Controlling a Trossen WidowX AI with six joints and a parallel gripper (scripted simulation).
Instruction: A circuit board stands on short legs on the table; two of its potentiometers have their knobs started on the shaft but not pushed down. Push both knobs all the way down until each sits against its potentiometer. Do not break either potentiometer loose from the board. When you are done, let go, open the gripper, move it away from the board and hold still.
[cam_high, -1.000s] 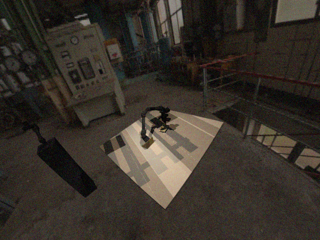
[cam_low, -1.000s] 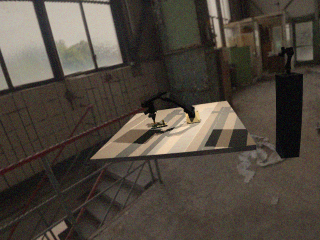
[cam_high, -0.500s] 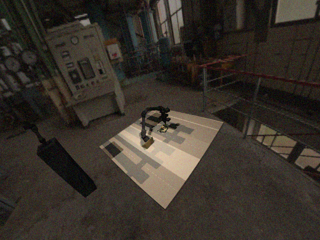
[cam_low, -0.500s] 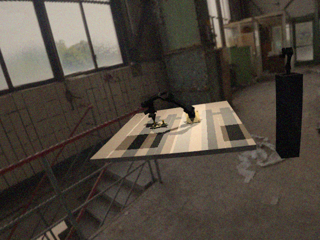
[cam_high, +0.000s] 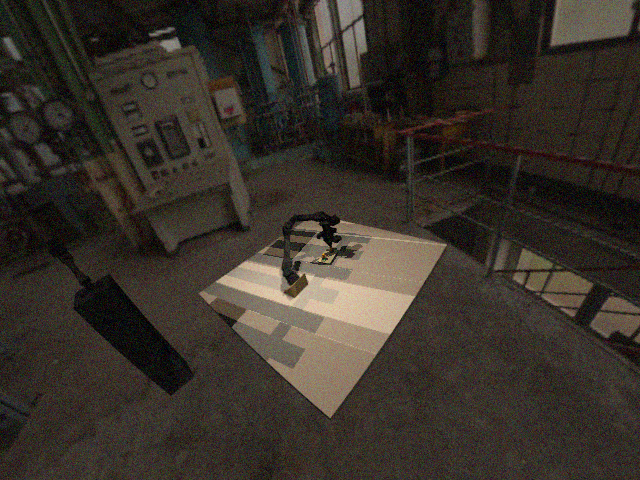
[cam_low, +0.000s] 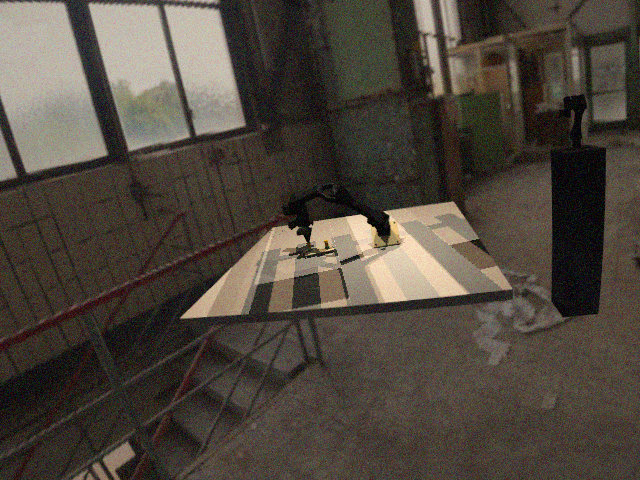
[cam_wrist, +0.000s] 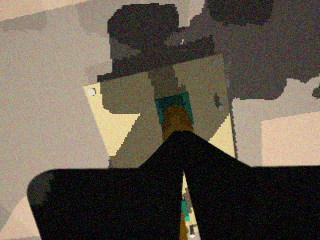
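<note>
My gripper tip is 90 mm past the knob, 10 mm to the left of it and 20 mm above it.
</note>
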